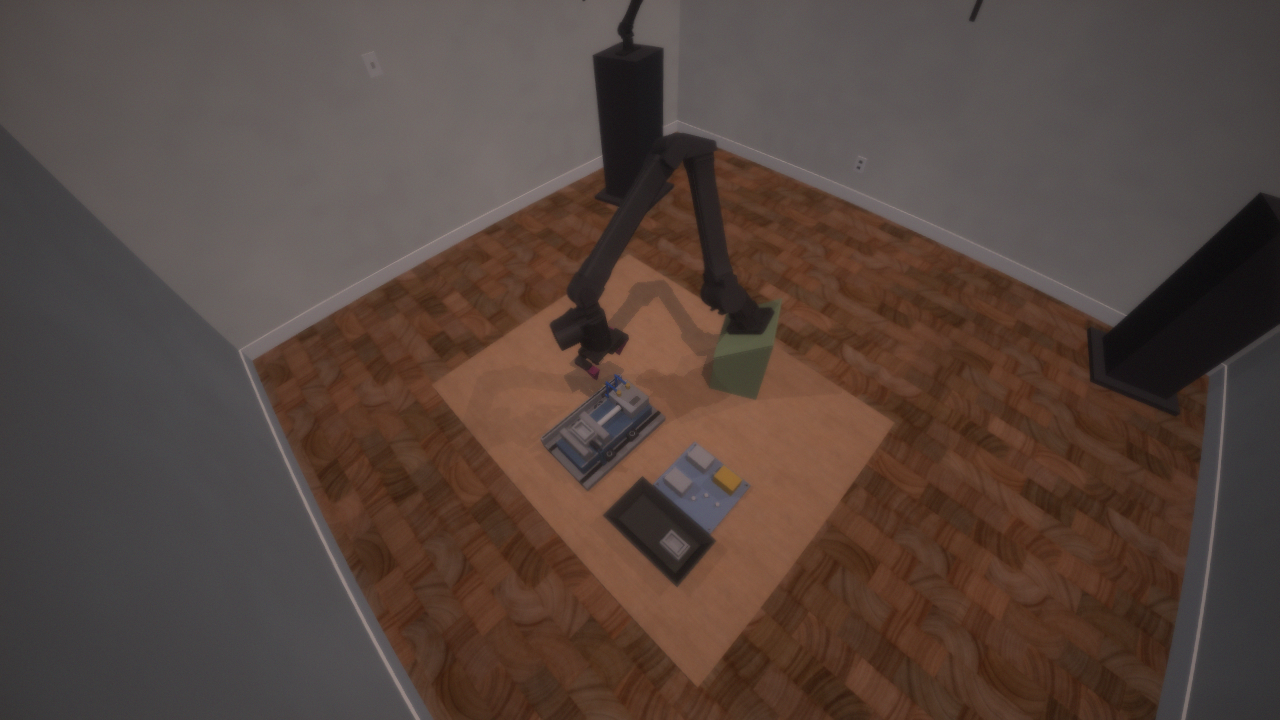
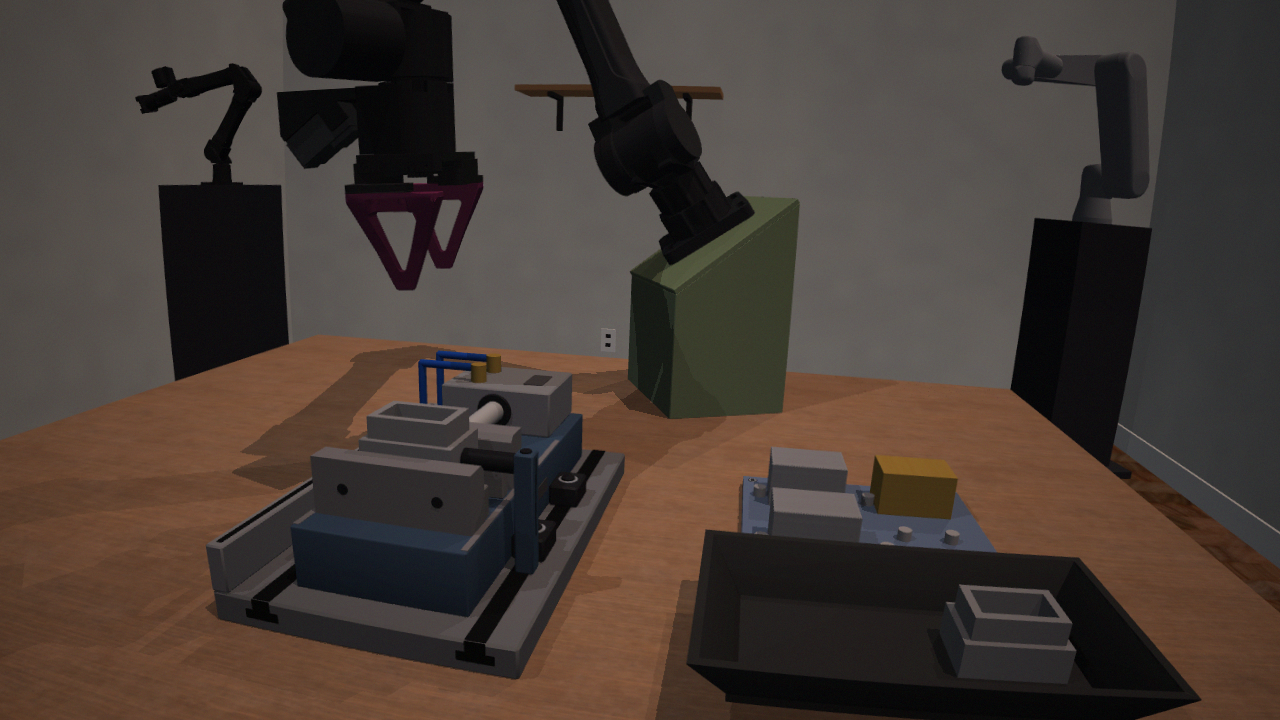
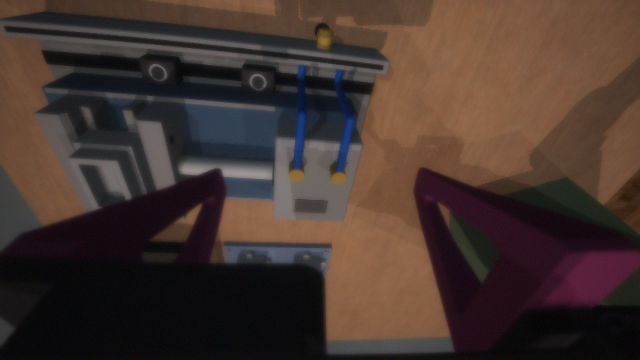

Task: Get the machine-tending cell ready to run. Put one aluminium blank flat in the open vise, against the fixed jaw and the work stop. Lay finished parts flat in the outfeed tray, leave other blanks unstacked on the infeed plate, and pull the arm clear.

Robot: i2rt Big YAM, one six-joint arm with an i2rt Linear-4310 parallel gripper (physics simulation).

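Places are measured from the arm's base along level axes (x ahead, y left, z up), in centimetres.
Pixels of known places: gripper, fingertip midpoint: (image 1: 606, 366) (image 2: 426, 278) (image 3: 319, 179); arm's base, origin of the base link: (image 1: 751, 323) (image 2: 708, 232).
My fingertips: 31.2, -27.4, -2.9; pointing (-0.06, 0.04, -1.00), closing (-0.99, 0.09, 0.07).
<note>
For each thing: its top centre in the pictures, then the offset to it from my fingertips, as dx, dy, dz. "spot": a spot on its surface instead.
- grey stepped part with a pocket, middle of its top: (image 2: 418, 412) (image 3: 105, 187) (image 1: 582, 429) +16.4, +3.3, -6.1
- vise, middle of its top: (image 2: 457, 405) (image 3: 200, 176) (image 1: 601, 415) +9.7, +4.3, -7.7
- work stop, surface spot: (image 2: 526, 510) spot: +18.8, +10.1, -11.3
- such part, middle of its top: (image 2: 1013, 603) (image 1: 675, 542) +27.0, +36.7, -12.9
- black outfeed tray, surface spot: (image 2: 805, 626) (image 1: 646, 511) spot: +23.2, +26.4, -16.4
- blue infeed plate, middle of its top: (image 2: 864, 526) (image 3: 277, 280) (image 1: 701, 484) +9.5, +35.0, -16.8
- yellow block, middle of its top: (image 2: 915, 466) (image 1: 728, 477) +5.8, +40.2, -13.2
My gripper (image 1: 607, 360) (image 2: 424, 276) (image 3: 319, 179) is open and empty, high above the vise's rear end. A grey stepped part with a pocket (image 2: 416, 433) (image 3: 97, 155) sits pocket up in the vise (image 1: 601, 431), beside the fixed jaw (image 2: 393, 488) and the work stop (image 2: 526, 510); contact cannot be told. Another such part (image 1: 674, 544) (image 2: 1011, 658) lies pocket up in the black outfeed tray (image 1: 640, 514) (image 2: 805, 626). Two plain grey blanks (image 1: 699, 458) (image 1: 677, 481) (image 2: 807, 470) (image 2: 814, 512) lie apart on the blue infeed plate (image 1: 700, 512) (image 3: 280, 247).
A yellow block (image 1: 726, 480) (image 2: 913, 488) is on the infeed plate beside the blanks. Blue coolant pipes with yellow tips (image 2: 478, 372) (image 3: 296, 175) rise at the vise's rear. The green arm base (image 1: 742, 362) (image 2: 725, 331) stands at the back.
</note>
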